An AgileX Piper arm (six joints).
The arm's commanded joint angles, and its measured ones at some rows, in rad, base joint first. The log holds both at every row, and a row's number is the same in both.
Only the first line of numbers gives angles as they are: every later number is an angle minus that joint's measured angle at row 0.
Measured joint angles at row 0: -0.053, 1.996, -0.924, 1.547, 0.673, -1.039
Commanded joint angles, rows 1 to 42: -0.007, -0.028, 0.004, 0.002, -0.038, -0.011; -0.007, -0.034, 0.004, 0.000, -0.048, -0.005; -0.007, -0.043, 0.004, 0.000, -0.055, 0.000; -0.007, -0.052, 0.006, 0.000, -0.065, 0.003; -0.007, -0.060, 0.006, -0.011, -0.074, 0.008; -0.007, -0.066, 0.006, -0.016, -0.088, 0.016; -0.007, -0.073, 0.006, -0.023, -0.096, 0.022; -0.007, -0.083, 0.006, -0.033, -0.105, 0.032; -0.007, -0.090, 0.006, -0.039, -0.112, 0.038; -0.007, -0.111, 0.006, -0.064, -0.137, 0.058; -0.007, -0.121, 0.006, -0.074, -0.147, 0.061; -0.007, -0.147, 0.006, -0.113, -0.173, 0.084; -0.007, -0.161, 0.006, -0.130, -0.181, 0.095; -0.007, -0.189, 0.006, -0.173, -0.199, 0.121; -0.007, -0.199, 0.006, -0.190, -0.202, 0.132; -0.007, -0.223, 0.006, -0.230, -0.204, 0.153; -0.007, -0.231, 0.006, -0.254, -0.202, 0.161; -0.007, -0.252, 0.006, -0.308, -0.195, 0.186; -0.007, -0.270, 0.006, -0.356, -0.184, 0.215; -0.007, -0.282, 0.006, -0.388, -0.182, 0.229; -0.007, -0.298, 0.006, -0.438, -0.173, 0.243; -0.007, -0.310, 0.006, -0.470, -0.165, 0.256; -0.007, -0.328, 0.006, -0.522, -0.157, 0.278; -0.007, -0.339, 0.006, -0.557, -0.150, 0.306; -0.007, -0.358, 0.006, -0.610, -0.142, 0.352; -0.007, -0.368, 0.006, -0.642, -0.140, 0.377; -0.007, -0.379, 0.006, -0.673, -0.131, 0.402; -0.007, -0.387, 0.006, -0.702, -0.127, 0.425; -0.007, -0.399, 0.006, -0.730, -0.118, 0.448; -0.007, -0.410, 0.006, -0.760, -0.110, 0.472; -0.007, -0.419, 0.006, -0.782, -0.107, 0.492; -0.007, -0.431, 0.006, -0.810, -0.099, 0.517; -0.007, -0.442, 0.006, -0.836, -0.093, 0.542; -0.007, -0.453, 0.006, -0.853, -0.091, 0.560; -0.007, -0.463, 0.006, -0.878, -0.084, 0.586; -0.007, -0.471, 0.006, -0.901, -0.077, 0.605; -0.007, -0.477, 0.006, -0.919, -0.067, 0.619; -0.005, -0.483, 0.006, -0.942, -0.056, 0.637; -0.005, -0.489, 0.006, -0.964, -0.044, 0.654; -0.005, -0.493, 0.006, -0.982, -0.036, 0.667; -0.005, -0.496, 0.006, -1.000, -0.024, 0.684; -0.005, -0.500, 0.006, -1.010, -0.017, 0.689
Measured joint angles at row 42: 0.000, -0.477, 0.000, -0.940, -0.056, 0.635
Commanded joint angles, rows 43 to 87: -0.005, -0.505, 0.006, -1.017, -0.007, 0.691; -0.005, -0.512, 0.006, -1.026, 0.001, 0.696; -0.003, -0.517, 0.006, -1.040, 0.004, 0.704; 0.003, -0.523, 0.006, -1.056, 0.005, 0.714; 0.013, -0.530, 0.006, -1.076, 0.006, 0.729; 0.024, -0.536, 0.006, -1.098, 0.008, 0.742; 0.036, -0.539, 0.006, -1.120, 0.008, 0.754; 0.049, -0.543, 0.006, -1.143, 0.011, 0.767; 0.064, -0.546, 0.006, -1.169, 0.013, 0.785; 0.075, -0.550, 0.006, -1.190, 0.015, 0.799; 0.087, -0.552, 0.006, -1.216, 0.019, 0.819; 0.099, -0.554, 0.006, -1.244, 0.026, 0.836; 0.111, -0.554, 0.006, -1.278, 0.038, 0.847; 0.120, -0.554, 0.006, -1.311, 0.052, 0.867; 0.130, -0.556, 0.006, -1.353, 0.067, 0.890; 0.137, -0.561, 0.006, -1.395, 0.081, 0.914; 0.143, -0.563, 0.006, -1.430, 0.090, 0.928; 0.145, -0.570, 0.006, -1.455, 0.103, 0.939; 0.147, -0.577, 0.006, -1.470, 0.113, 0.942; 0.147, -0.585, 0.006, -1.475, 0.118, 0.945; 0.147, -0.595, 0.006, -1.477, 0.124, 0.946; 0.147, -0.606, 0.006, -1.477, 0.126, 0.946; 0.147, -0.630, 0.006, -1.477, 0.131, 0.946; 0.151, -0.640, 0.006, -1.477, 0.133, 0.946; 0.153, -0.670, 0.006, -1.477, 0.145, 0.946; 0.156, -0.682, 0.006, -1.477, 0.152, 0.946; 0.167, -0.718, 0.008, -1.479, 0.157, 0.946; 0.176, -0.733, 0.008, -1.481, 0.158, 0.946; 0.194, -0.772, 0.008, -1.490, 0.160, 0.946; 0.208, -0.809, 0.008, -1.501, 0.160, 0.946; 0.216, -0.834, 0.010, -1.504, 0.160, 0.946; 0.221, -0.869, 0.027, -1.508, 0.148, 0.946; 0.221, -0.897, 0.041, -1.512, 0.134, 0.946; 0.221, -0.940, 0.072, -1.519, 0.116, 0.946; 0.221, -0.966, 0.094, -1.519, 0.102, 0.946; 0.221, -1.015, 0.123, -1.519, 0.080, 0.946; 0.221, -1.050, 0.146, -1.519, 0.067, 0.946; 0.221, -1.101, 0.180, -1.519, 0.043, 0.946; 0.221, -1.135, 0.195, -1.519, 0.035, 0.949; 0.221, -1.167, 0.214, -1.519, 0.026, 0.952; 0.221, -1.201, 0.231, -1.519, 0.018, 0.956; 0.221, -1.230, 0.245, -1.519, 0.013, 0.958; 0.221, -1.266, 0.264, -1.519, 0.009, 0.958; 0.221, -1.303, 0.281, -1.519, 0.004, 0.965; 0.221, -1.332, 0.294, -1.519, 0.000, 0.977
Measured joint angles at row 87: 0.216, -1.217, 0.240, -1.508, 0.027, 0.949
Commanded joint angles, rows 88 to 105: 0.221, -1.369, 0.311, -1.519, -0.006, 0.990; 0.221, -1.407, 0.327, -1.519, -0.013, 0.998; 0.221, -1.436, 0.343, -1.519, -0.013, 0.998; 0.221, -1.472, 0.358, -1.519, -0.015, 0.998; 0.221, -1.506, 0.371, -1.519, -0.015, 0.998; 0.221, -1.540, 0.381, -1.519, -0.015, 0.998; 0.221, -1.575, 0.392, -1.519, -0.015, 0.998; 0.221, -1.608, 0.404, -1.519, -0.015, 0.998; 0.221, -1.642, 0.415, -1.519, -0.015, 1.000; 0.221, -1.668, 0.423, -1.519, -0.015, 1.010; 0.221, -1.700, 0.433, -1.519, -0.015, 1.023; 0.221, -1.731, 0.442, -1.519, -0.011, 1.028; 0.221, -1.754, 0.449, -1.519, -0.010, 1.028; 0.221, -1.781, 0.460, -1.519, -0.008, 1.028; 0.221, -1.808, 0.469, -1.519, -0.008, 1.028; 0.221, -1.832, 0.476, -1.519, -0.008, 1.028; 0.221, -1.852, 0.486, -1.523, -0.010, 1.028; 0.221, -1.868, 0.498, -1.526, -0.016, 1.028
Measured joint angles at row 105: 0.216, -1.798, 0.458, -1.508, -0.002, 1.019
